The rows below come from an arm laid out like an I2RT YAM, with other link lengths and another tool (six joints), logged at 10 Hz.
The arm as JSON. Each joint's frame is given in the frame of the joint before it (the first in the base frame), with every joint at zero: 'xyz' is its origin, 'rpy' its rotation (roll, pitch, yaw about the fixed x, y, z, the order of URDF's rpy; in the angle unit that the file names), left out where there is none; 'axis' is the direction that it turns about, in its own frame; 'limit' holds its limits. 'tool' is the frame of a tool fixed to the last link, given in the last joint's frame.
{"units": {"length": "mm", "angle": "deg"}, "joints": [
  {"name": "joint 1", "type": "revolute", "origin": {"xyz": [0.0, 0.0, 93.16]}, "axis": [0.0, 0.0, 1.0], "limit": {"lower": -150.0, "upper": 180.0}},
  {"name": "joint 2", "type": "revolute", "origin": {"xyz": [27.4, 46.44, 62.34], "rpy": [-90.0, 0.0, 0.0]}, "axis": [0.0, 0.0, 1.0], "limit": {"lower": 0.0, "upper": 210.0}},
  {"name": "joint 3", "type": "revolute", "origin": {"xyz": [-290.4, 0.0, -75.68], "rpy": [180.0, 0.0, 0.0]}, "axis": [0.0, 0.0, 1.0], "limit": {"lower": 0.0, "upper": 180.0}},
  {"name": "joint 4", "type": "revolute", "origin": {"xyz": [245.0, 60.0, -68.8]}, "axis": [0.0, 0.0, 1.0], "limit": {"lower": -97.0, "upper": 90.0}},
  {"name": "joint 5", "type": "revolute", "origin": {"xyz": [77.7, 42.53, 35.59], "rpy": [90.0, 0.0, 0.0]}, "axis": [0.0, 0.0, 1.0], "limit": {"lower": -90.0, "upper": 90.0}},
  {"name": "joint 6", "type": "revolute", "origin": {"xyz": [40.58, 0.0, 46.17], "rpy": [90.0, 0.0, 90.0]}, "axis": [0.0, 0.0, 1.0], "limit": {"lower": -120.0, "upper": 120.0}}
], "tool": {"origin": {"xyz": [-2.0, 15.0, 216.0], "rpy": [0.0, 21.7, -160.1]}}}
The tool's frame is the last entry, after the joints.
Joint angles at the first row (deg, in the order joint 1, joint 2, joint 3, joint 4, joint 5, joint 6):
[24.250 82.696 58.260 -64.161 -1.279 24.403]
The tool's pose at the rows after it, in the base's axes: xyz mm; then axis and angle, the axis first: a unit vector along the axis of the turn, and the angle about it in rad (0 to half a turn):
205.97, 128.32, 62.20, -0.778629, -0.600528, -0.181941, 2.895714
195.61, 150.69, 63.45, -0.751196, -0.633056, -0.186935, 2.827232
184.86, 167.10, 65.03, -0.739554, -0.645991, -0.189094, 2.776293
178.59, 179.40, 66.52, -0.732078, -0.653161, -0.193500, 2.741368
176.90, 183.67, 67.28, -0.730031, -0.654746, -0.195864, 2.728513
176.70, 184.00, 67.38, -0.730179, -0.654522, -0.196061, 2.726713
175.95, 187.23, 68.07, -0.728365, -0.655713, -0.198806, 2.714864
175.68, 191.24, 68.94, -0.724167, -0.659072, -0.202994, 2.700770
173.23, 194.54, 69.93, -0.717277, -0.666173, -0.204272, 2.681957
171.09, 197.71, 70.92, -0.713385, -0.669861, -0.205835, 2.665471
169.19, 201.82, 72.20, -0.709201, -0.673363, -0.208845, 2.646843
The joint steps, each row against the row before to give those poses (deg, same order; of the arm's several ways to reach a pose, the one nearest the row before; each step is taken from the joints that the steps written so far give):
[3.279 0.064 -0.001 2.098 -0.284 -1.726]
[2.425 0.002 0.000 0.548 -3.344 -2.712]
[1.903 0.000 0.002 0.107 -2.601 -0.326]
[1.288 -0.001 -0.003 0.439 -1.858 0.021]
[0.307 -0.001 0.021 0.197 -0.721 0.000]
[-0.022 0.001 0.001 0.000 -0.109 0.000]
[0.022 0.000 0.002 0.217 -0.700 -0.218]
[0.000 -0.001 -0.001 0.371 -0.830 -0.569]
[0.000 0.001 0.001 0.001 -1.006 -1.179]
[0.000 0.001 -0.001 0.023 -0.918 -0.657]
[0.001 -0.001 0.001 0.152 -1.071 -0.633]

